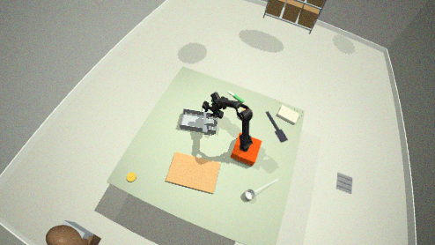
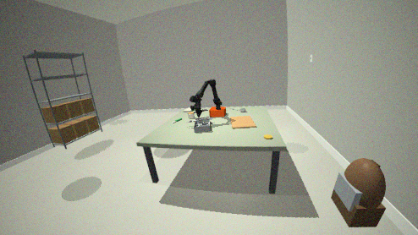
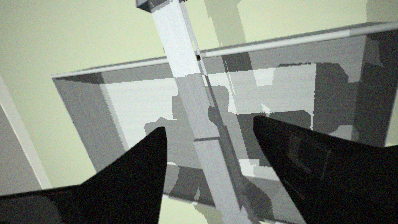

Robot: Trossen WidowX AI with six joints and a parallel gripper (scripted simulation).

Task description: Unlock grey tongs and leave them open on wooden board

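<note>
My gripper tip is now 5 cm short of the roasting tin, 5 cm to the right of it and 7 cm above it. Round my gripper tip: black spatula 61 cm behind, 11 cm to the right, 9 cm below; jar 31 cm behind, 16 cm to the right, 6 cm below; wooden board 4 cm behind, 47 cm to the left, 9 cm below.
</note>
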